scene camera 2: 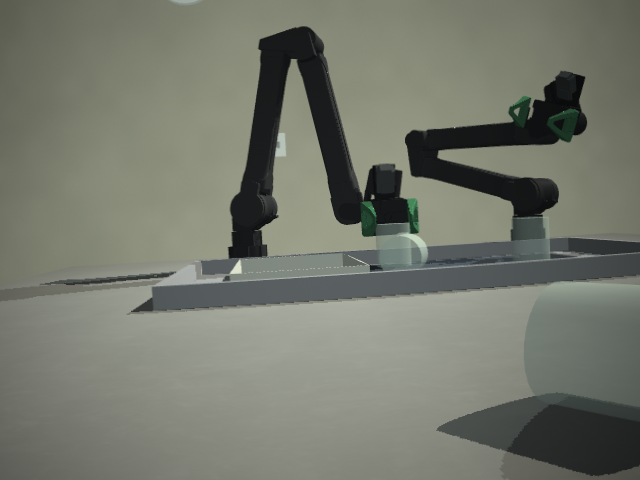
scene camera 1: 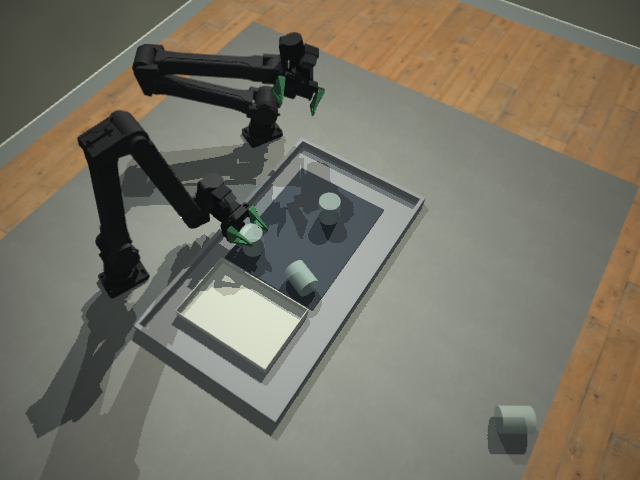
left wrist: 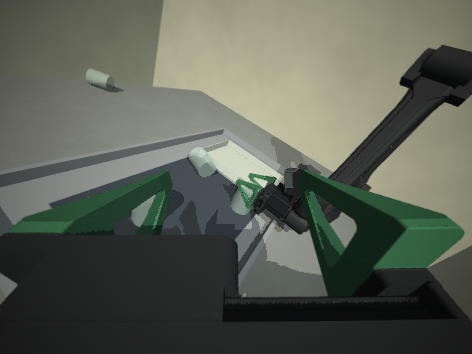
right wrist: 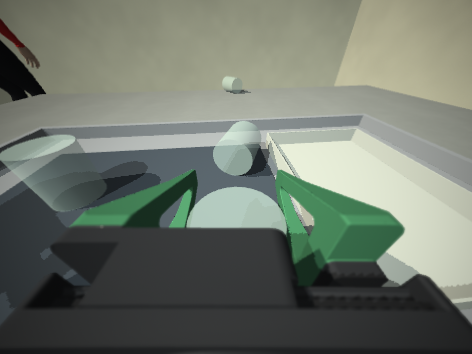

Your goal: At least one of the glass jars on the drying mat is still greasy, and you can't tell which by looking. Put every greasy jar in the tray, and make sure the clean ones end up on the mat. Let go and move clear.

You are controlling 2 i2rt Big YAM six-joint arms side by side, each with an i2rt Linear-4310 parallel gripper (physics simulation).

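Frame: origin at the left arm's base, x up, y ahead, z left, level; metres.
Where they show: left gripper, fingertip midpoint: (scene camera 2: 528, 115) (scene camera 1: 297, 109) (left wrist: 235, 177); right gripper, fingertip midpoint: (scene camera 2: 394, 219) (scene camera 1: 260, 237) (left wrist: 243, 177) (right wrist: 236, 176); left arm's base, link origin: (scene camera 1: 262, 133); right arm's base, link origin: (scene camera 1: 124, 277).
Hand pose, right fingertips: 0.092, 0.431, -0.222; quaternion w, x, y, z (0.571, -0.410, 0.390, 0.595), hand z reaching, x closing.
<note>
Each offset is from my right fingertips to the centre of the thing, as dx, dy, dz. Level surfaces: height alone.
My right gripper (scene camera 1: 258, 236) (scene camera 2: 390, 229) (right wrist: 236, 176) is shut on the upper part of an upright glass jar {-0.048, -0.033, -0.012} (scene camera 1: 252, 245) (right wrist: 237, 210); its base is low at the dark mat {dx -0.088} (scene camera 1: 351, 217), contact unclear. Another glass jar {-0.048, -0.017, +0.240} (scene camera 1: 329, 209) (scene camera 2: 530, 237) (right wrist: 60, 172) stands upright on the mat. A third jar {-0.055, +0.144, +0.051} (scene camera 1: 301, 277) (left wrist: 202, 161) (right wrist: 237, 148) lies on its side on the mat near the cream tray {-0.075, +0.145, -0.135} (scene camera 1: 248, 325) (right wrist: 360, 175). No jar lies in the tray. My left gripper (scene camera 1: 297, 107) (scene camera 2: 545, 133) is open and empty, raised away from the mat.
A further jar {-0.059, +0.741, +0.309} (scene camera 1: 516, 419) (scene camera 2: 584, 341) (left wrist: 99, 79) (right wrist: 232, 84) lies on its side on the grey surface, far outside the low-walled grey surround (scene camera 1: 361, 279) that holds mat and tray. Part of a person (right wrist: 30, 57) shows in the right wrist view.
</note>
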